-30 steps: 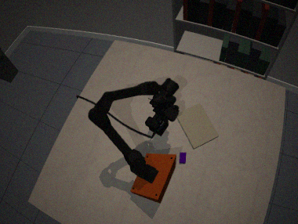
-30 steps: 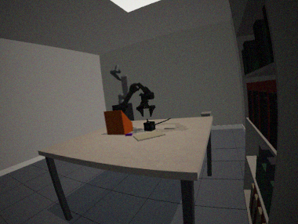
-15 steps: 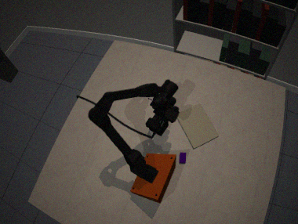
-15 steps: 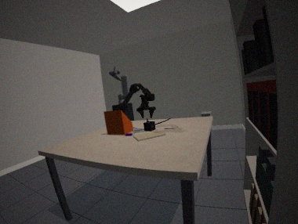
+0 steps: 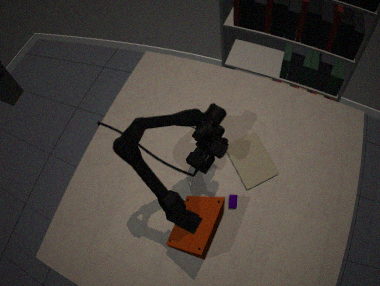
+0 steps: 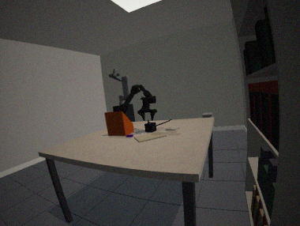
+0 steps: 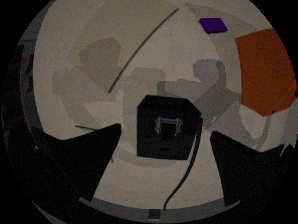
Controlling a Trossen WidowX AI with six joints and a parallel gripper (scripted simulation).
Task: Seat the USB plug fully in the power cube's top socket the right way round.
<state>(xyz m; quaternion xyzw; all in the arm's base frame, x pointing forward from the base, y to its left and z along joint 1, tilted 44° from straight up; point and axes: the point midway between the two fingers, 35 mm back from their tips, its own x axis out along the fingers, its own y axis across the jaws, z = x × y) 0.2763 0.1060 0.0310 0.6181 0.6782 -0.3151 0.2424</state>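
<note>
Now: the grey USB plug 10 mm below my gripper tip. The rest, counted from my gripper tip: flat beige pad (160 mm to the right, 100 mm below, 100 mm ahead); then small purple block (170 mm to the right, 100 mm below, 100 mm behind); then USB socket (40 mm below, 10 mm to the left).
</note>
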